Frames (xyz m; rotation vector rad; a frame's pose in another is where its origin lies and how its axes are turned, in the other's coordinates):
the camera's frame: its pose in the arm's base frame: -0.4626 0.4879 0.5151 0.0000 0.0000 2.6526
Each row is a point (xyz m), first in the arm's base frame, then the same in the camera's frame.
Working: the arm's base frame: its pose in the camera's frame: -0.6376 0.2134 -0.5151 0.0000 0.0000 -2.6526

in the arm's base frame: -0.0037 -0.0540 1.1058
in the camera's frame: -0.6597 0.2628 0.5907
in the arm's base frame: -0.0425 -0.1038 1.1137
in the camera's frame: -0.6488 0.3250 0.5986
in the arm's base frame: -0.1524 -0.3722 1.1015
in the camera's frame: -0.6779 0.6136 0.5864
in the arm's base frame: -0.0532 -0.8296 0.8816
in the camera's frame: -0.9803 0.9708 0.3665
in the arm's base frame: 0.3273 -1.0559 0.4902
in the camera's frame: -1.4225 0.9918 -0.0249
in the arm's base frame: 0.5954 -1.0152 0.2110
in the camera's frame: -1.6401 0.8300 -0.3041
